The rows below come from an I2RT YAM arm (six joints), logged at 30 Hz.
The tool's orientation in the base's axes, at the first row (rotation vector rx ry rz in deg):
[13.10, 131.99, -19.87]
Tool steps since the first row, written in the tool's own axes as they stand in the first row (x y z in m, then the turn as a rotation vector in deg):
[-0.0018, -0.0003, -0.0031, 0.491, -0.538, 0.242]
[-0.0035, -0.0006, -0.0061, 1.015, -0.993, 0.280]
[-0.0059, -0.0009, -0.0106, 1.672, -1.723, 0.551]
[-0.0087, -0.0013, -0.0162, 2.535, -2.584, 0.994]
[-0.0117, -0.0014, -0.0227, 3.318, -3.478, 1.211]
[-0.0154, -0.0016, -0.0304, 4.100, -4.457, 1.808]
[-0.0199, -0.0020, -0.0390, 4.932, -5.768, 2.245]
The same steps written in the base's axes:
[-0.0010, 0.0006, 0.0034, -0.314, -0.558, -0.423]
[-0.0019, 0.0012, 0.0067, -0.767, -0.971, -0.751]
[-0.0035, 0.0022, 0.0115, -1.225, -1.711, -1.280]
[-0.0055, 0.0034, 0.0173, -1.742, -2.618, -2.050]
[-0.0079, 0.0052, 0.0238, -2.367, -3.489, -2.607]
[-0.0107, 0.0073, 0.0316, -2.756, -4.560, -3.399]
[-0.0136, 0.0094, 0.0406, -3.376, -5.893, -4.063]

